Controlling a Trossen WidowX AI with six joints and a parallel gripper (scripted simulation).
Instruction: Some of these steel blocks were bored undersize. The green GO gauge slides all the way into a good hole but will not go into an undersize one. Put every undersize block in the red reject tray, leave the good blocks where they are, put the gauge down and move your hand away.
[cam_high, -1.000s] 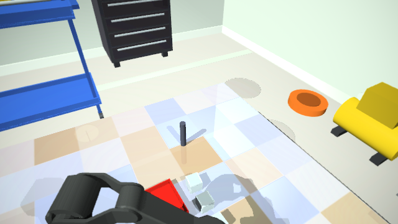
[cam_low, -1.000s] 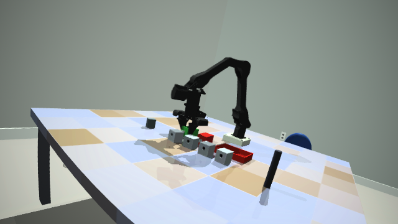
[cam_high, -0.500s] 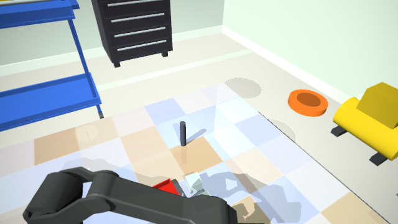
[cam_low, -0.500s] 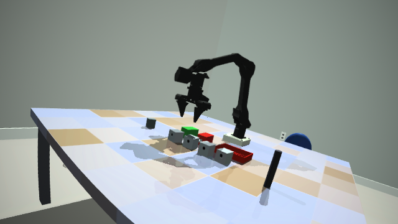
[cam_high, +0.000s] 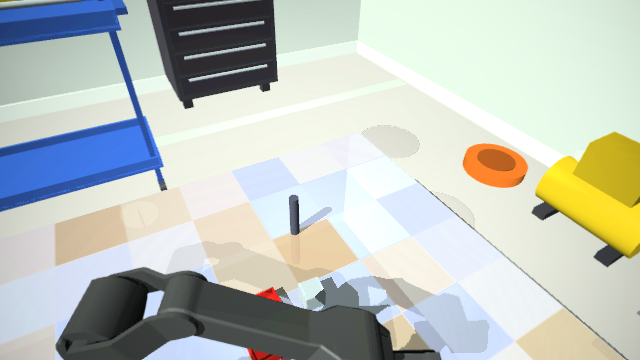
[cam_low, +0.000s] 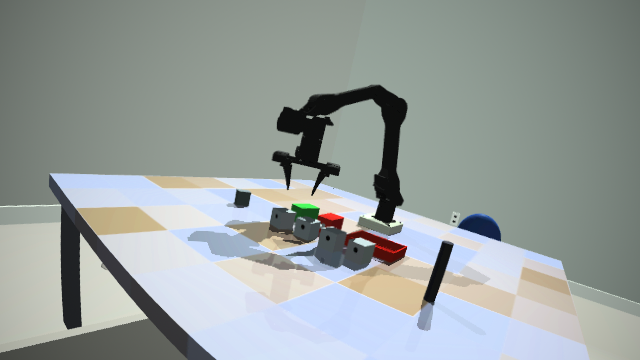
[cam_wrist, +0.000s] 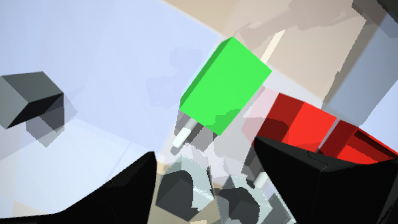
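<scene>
My gripper tip is now 240 mm to the right of the red reject tray, 80 mm above it and 70 mm past it. Also, from my gripper tip: green GO gauge: 60 mm below, 10 mm behind.
</scene>
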